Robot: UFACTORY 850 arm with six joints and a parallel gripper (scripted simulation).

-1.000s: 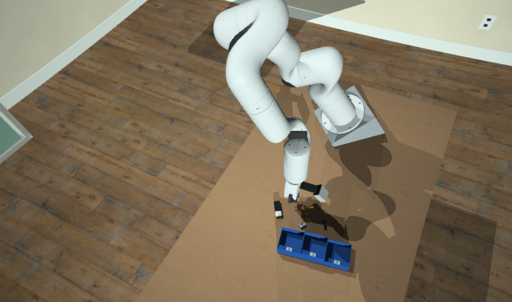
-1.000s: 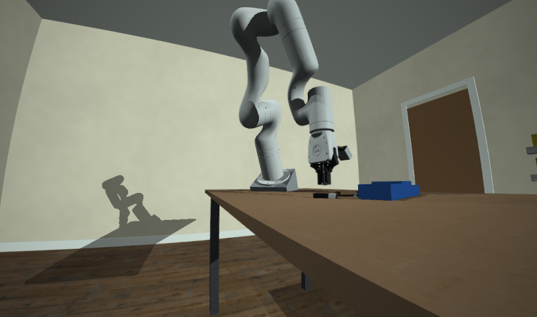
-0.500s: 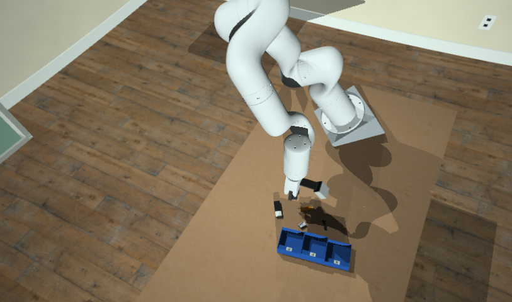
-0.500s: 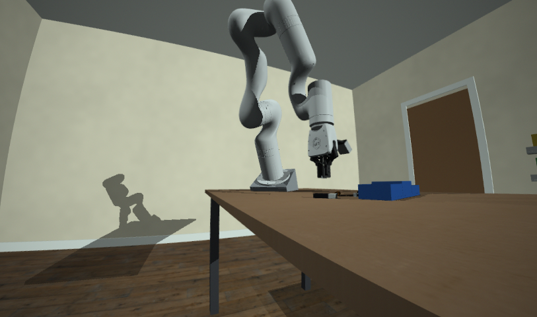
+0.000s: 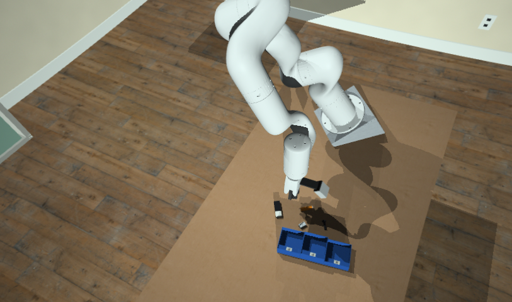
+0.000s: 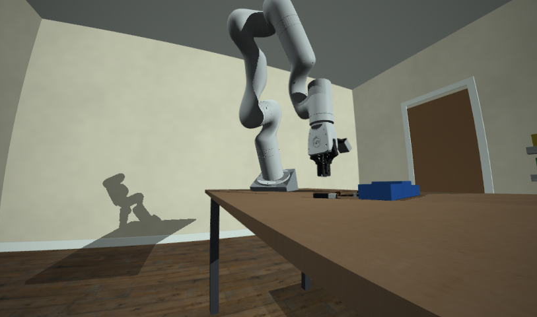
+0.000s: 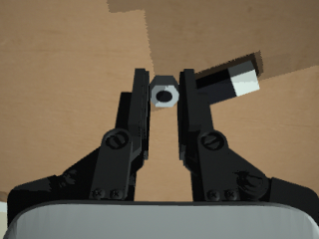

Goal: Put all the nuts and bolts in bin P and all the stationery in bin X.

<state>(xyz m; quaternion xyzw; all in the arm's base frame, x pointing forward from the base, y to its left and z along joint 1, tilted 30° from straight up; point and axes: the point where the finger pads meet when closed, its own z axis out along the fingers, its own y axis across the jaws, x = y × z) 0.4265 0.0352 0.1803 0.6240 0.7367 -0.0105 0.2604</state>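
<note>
Right now the black bolt is 30 mm ahead of my hand, 140 mm to the left of it and 80 mm below it. The rest, counted from my hand: black-and-white block: 60 mm ahead, 40 mm to the right, 80 mm below; then nut: 20 mm below; then orange cylinder: 60 mm to the left, 80 mm below.
</note>
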